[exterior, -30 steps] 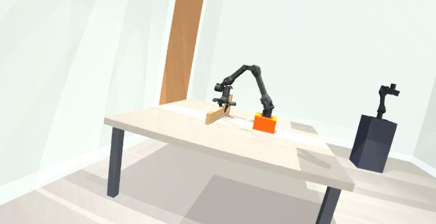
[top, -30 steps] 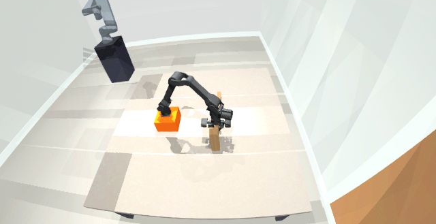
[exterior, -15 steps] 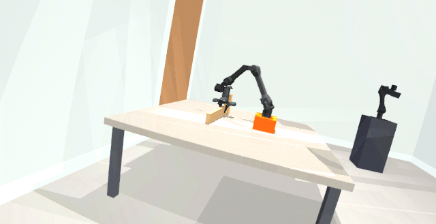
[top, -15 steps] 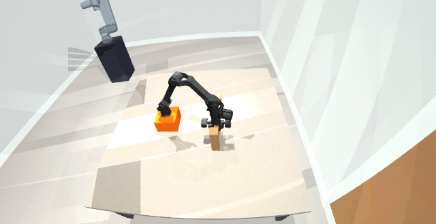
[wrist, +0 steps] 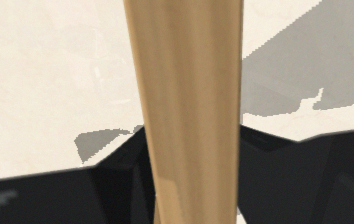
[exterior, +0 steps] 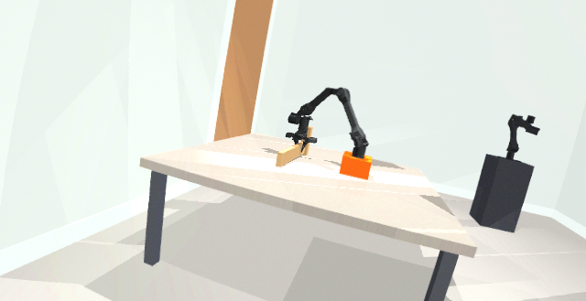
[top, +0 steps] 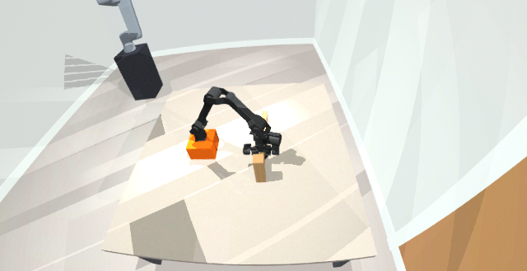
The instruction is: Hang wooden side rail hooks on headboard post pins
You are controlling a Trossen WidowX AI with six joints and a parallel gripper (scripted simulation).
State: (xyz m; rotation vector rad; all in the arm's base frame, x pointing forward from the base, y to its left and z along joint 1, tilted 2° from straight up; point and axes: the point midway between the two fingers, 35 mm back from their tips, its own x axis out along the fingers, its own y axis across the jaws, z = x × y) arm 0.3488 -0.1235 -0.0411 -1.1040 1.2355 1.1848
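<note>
Now: the wooden headboard post 10 mm behind my gripper tip, 100 mm to the right of it and 50 mm above it.
</note>
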